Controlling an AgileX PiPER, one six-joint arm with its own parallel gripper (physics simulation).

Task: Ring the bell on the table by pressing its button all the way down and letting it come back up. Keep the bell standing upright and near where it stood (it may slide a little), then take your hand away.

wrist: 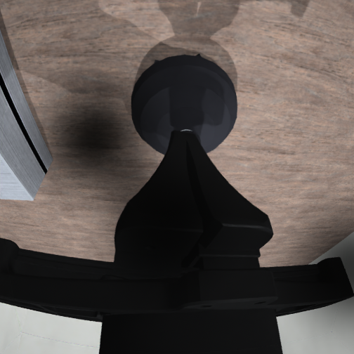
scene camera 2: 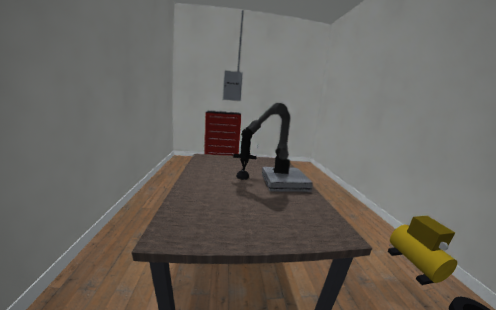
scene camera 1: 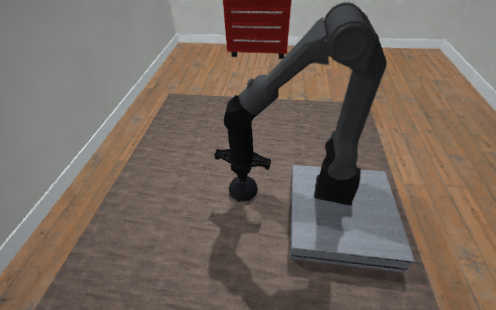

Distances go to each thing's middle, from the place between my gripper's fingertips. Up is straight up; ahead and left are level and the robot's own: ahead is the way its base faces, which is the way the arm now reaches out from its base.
The dark domed bell [wrist: 181, 92] is 1 cm ahead of my hand and 3 cm below it.
